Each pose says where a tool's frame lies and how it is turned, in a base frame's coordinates. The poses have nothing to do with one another.
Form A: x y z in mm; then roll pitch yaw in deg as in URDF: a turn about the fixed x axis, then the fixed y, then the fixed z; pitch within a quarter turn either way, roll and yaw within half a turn.
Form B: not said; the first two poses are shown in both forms.
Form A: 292, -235, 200, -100.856, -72.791, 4.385
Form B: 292, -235, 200, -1.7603, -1.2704, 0.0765
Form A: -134, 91, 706, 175.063, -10.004, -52.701
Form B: -134, 91, 706, 3.0554, -0.1746, -0.9198
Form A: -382, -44, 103, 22.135, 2.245, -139.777
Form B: -382, -44, 103, 0.3863, 0.0392, -2.4396
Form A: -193, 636, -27, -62.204, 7.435, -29.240
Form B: -193, 636, -27, -1.0857, 0.1298, -0.5103
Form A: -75, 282, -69, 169.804, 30.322, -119.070
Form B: -75, 282, -69, 2.9636, 0.5292, -2.0782
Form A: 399, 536, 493, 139.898, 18.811, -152.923
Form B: 399, 536, 493, 2.4417, 0.3283, -2.6690
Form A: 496, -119, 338, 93.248, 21.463, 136.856
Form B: 496, -119, 338, 1.6275, 0.3746, 2.3886
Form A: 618, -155, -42, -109.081, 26.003, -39.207
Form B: 618, -155, -42, -1.9038, 0.4538, -0.6843
